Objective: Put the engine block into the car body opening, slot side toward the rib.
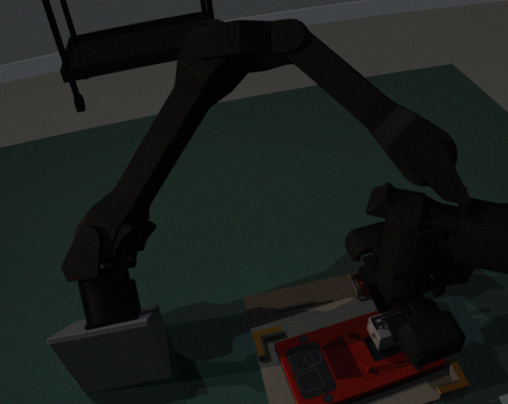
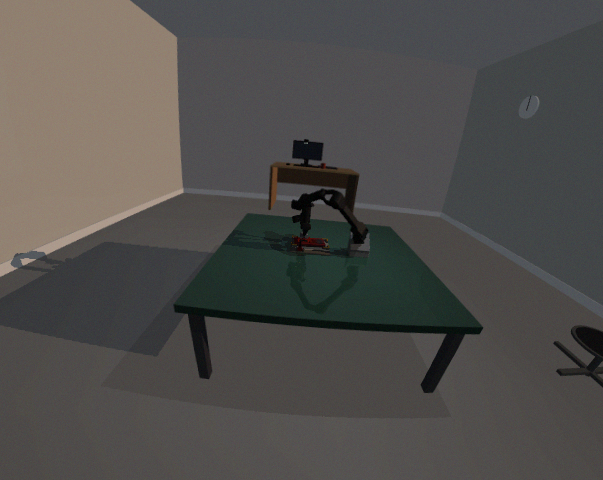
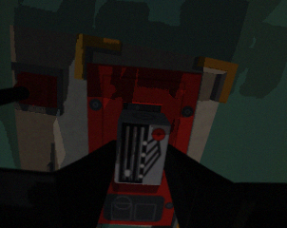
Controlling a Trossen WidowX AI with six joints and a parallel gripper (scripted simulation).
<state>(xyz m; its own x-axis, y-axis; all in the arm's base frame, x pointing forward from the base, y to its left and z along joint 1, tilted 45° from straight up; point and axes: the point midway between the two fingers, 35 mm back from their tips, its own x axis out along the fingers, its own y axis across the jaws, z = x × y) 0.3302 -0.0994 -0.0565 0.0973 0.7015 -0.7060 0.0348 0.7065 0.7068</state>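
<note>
My gripper tip is 10 mm above the engine block. Also, from my gripper tip: grey holder (30 mm ahead, 110 mm to the left, 30 mm below).
</note>
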